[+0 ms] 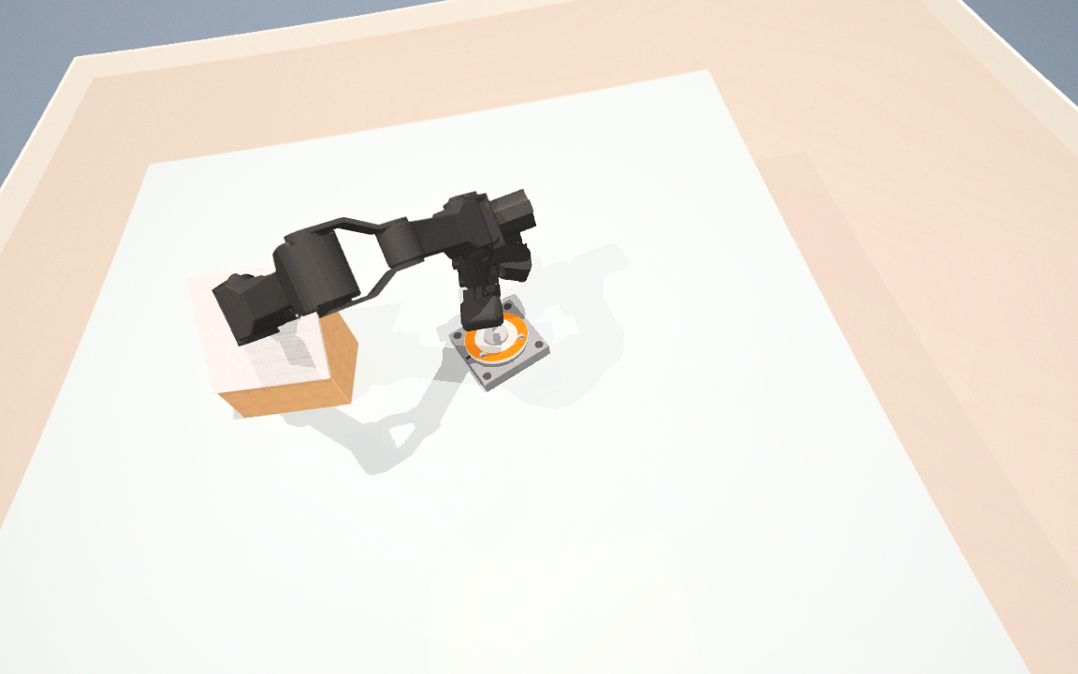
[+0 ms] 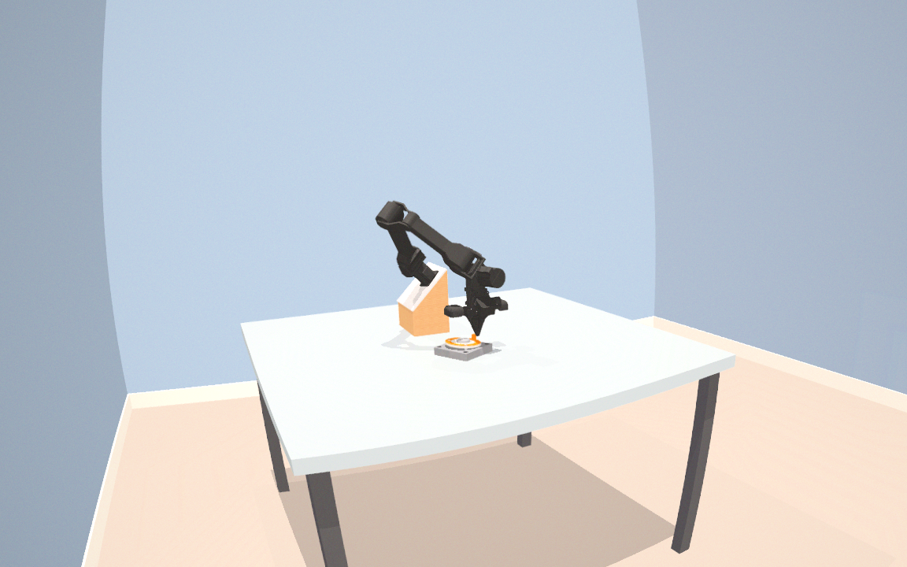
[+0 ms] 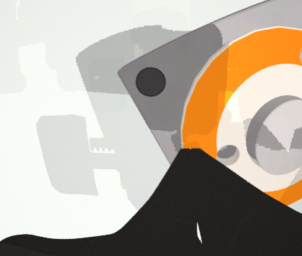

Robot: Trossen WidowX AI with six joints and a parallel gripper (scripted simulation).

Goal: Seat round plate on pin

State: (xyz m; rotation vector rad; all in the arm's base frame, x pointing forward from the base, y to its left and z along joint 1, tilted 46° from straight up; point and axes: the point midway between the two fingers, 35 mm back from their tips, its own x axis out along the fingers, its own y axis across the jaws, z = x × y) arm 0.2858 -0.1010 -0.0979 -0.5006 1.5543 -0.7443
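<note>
My gripper tip is 5 cm to the left of the grey base and 2 cm above it.
</note>
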